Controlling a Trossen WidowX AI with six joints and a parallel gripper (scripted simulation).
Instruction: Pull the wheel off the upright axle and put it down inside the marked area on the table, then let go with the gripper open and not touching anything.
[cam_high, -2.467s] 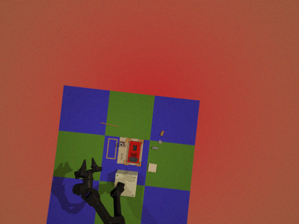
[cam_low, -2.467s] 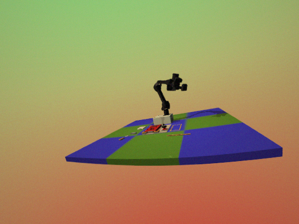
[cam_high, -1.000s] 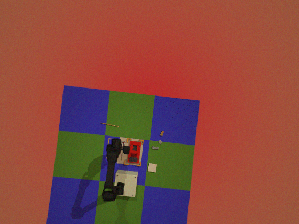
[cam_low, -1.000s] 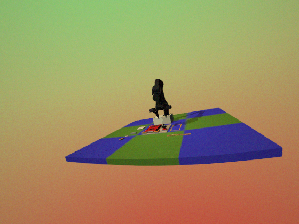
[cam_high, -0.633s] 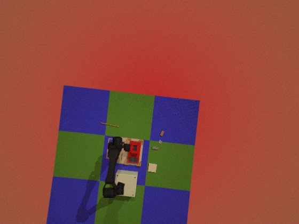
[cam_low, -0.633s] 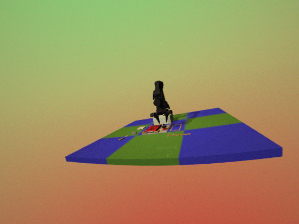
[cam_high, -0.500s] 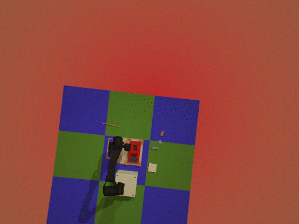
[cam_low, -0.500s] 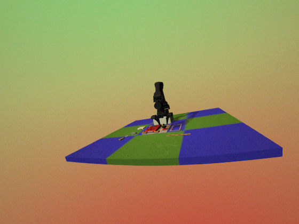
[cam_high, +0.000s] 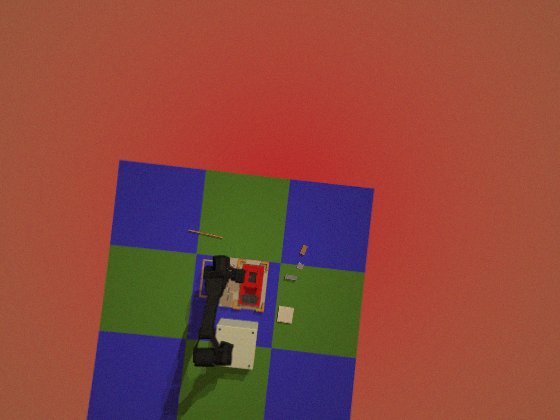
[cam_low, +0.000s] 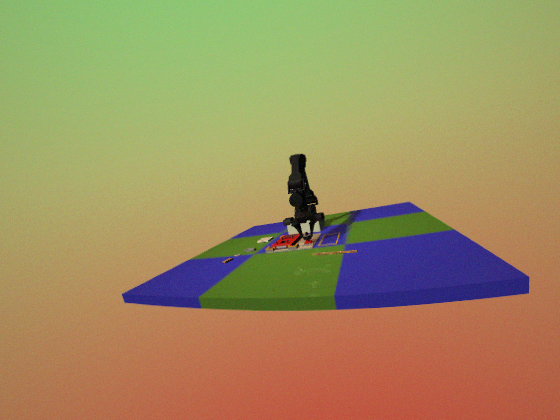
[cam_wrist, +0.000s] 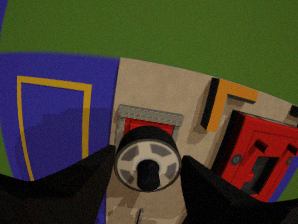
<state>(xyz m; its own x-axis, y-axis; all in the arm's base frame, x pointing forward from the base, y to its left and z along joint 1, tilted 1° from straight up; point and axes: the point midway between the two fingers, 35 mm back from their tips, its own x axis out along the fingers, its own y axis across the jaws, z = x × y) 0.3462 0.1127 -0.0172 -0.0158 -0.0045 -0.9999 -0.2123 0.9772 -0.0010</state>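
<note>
The wheel is right at my gripper tip. The rest, counted from my gripper tip: dark upright axle (right at my gripper tip); beige tile (13 cm behind, 34 cm to the right, 3 cm below); thin wooden stick (13 cm ahead, 17 cm to the left, 4 cm below).
</note>
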